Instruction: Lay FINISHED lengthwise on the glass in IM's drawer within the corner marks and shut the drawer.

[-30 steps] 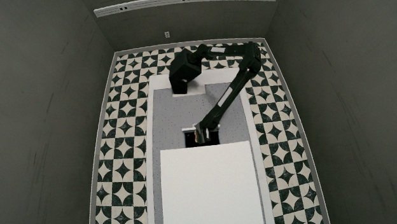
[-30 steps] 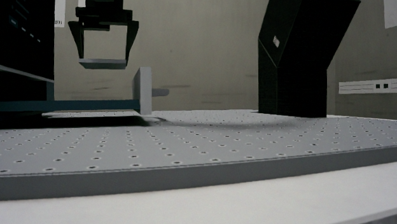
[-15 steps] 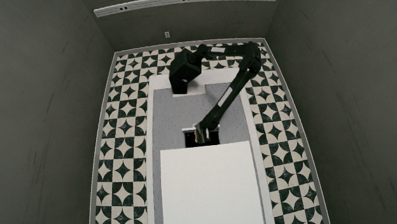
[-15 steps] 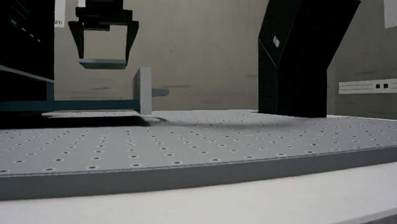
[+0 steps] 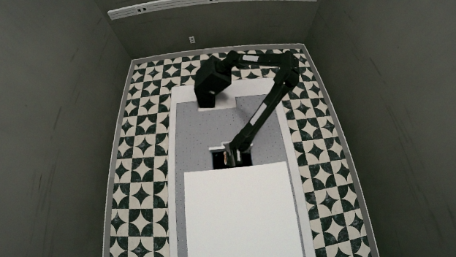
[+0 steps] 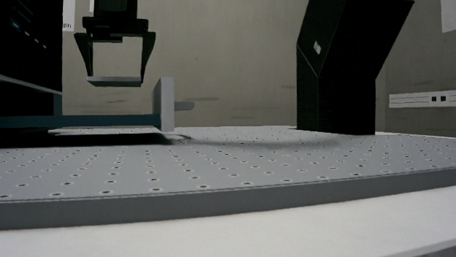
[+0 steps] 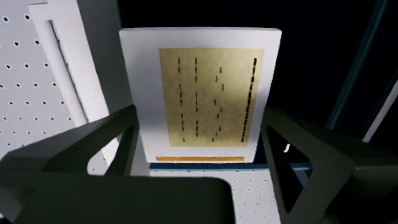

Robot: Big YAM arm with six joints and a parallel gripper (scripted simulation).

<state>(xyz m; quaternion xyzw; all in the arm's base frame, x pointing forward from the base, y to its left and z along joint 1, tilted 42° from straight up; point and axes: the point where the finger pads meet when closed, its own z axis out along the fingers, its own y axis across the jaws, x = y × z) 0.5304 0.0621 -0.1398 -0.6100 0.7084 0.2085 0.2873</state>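
The drawer is 6 cm below my hand and 4 cm ahead of it. Round my hand: cassette FINISHED: 1 cm below.
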